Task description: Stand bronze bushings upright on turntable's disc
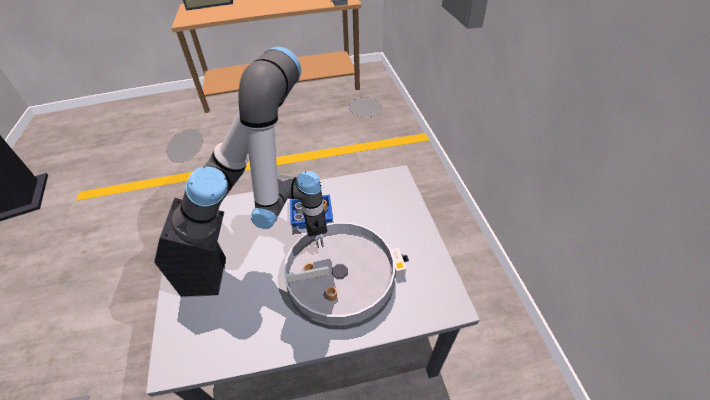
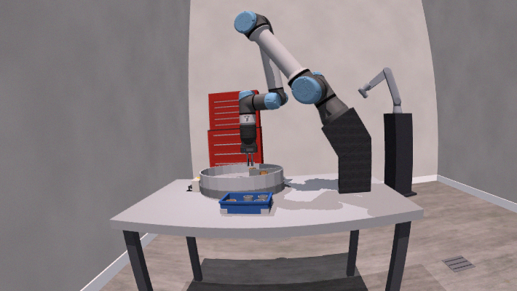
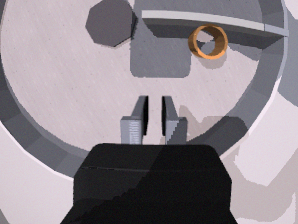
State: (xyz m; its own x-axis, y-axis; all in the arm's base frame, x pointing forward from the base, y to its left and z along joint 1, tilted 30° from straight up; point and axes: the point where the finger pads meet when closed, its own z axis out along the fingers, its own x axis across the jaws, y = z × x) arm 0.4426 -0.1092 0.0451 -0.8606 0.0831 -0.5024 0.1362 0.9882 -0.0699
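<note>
My hand is 4 cm short of the blue crate, 27 cm to the right of it and 12 cm above it. The rest, counted from my hand: turntable disc 4 cm ahead, 9 cm to the right, 10 cm below.
</note>
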